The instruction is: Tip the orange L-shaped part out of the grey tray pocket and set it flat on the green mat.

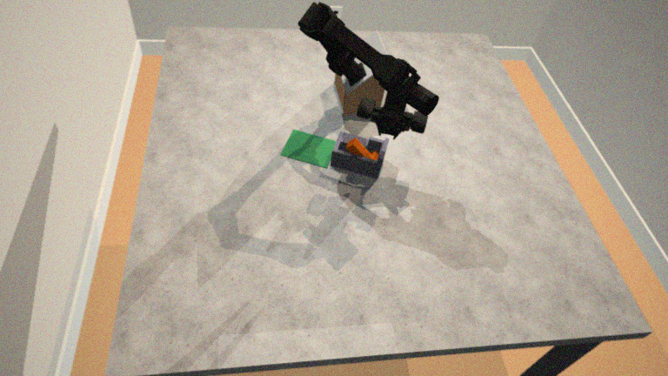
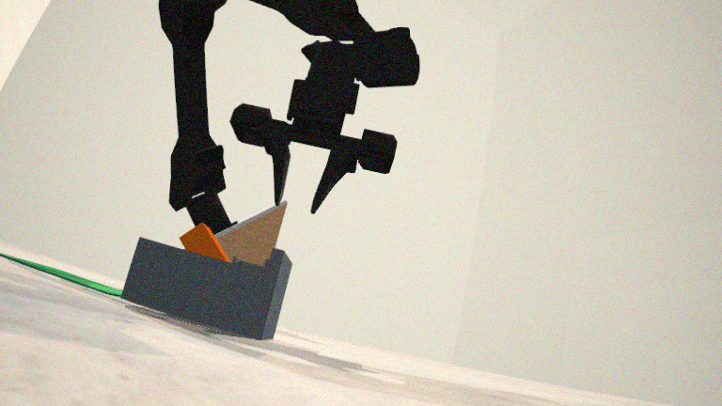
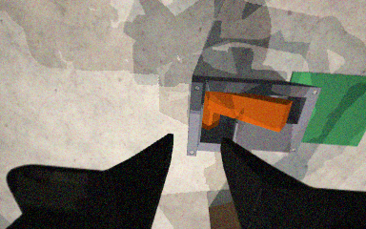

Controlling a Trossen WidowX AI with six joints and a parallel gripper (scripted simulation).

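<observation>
Right now my gripper tip is 3 cm past the orange L-shaped part, 4 cm to the left of it and 10 cm above it. Also, from my gripper tip: green mat: 11 cm behind, 20 cm to the right, 16 cm below.
</observation>
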